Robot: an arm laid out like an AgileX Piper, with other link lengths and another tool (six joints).
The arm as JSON. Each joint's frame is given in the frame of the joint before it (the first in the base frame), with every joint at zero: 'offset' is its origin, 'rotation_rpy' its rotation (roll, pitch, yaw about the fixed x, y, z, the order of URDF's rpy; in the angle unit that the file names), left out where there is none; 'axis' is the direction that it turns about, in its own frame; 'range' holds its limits. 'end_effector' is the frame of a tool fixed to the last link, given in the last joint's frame.
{
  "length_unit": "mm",
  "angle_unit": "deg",
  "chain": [
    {
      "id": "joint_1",
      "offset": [
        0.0,
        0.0,
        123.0
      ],
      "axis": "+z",
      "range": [
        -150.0,
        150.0
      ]
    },
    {
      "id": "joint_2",
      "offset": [
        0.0,
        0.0,
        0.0
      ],
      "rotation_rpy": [
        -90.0,
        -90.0,
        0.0
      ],
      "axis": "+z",
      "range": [
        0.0,
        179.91
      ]
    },
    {
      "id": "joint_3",
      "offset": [
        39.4,
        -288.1,
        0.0
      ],
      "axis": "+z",
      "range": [
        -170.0,
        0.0
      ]
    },
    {
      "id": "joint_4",
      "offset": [
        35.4,
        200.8,
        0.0
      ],
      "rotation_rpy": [
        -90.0,
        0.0,
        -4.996
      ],
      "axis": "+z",
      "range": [
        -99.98,
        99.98
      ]
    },
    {
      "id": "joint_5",
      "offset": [
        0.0,
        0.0,
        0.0
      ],
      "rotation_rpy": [
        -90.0,
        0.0,
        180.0
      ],
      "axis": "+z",
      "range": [
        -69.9,
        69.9
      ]
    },
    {
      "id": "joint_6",
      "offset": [
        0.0,
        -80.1,
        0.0
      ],
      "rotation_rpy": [
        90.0,
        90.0,
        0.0
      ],
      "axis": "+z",
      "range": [
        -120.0,
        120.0
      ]
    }
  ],
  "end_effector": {
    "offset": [
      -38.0,
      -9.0,
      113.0
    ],
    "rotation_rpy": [
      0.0,
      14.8,
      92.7
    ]
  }
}
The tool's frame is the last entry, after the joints.
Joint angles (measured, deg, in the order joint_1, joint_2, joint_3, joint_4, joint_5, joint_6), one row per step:
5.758, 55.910, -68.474, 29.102, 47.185, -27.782
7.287, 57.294, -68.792, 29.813, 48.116, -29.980
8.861, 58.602, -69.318, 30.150, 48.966, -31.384
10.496, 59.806, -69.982, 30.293, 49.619, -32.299
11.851, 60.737, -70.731, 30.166, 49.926, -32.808
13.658, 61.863, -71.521, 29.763, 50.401, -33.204
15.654, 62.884, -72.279, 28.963, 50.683, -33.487
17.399, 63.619, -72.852, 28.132, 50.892, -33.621
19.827, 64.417, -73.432, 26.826, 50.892, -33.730
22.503, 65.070, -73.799, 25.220, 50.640, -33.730
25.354, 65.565, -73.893, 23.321, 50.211, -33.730
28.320, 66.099, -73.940, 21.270, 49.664, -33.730
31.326, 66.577, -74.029, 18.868, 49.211, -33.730
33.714, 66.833, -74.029, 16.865, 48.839, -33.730
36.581, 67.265, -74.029, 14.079, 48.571, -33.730
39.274, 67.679, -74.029, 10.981, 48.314, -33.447
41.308, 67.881, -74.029, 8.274, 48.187, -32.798
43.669, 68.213, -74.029, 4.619, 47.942, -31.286
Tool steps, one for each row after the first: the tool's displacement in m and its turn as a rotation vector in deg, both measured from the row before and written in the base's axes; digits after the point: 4 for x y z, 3 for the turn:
-0.0003, 0.0082, -0.0057, -1.398, 0.925, 3.094
-0.0004, 0.0076, -0.0042, -1.070, 0.851, 2.693
-0.0006, 0.0073, -0.0026, -0.802, 0.629, 2.409
-0.0001, 0.0054, -0.0006, -0.606, 0.137, 1.710
-0.0007, 0.0068, -0.0020, -0.876, 0.413, 2.123
-0.0011, 0.0066, -0.0021, -1.099, 0.128, 2.068
-0.0016, 0.0054, -0.0018, -0.980, 0.018, 1.704
-0.0025, 0.0069, -0.0024, -1.338, -0.262, 2.165
-0.0032, 0.0070, -0.0028, -1.451, -0.498, 2.184
-0.0040, 0.0067, -0.0037, -1.654, -0.723, 2.235
-0.0041, 0.0068, -0.0040, -1.732, -0.898, 2.299
-0.0044, 0.0062, -0.0041, -1.986, -1.180, 2.328
-0.0039, 0.0044, -0.0031, -1.577, -1.122, 1.849
-0.0042, 0.0047, -0.0049, -2.316, -1.419, 2.218
-0.0031, 0.0036, -0.0048, -2.336, -1.556, 1.852
-0.0020, 0.0019, -0.0031, -1.730, -1.260, 1.101
-0.0007, 0.0020, -0.0035, -1.899, -1.448, 0.733

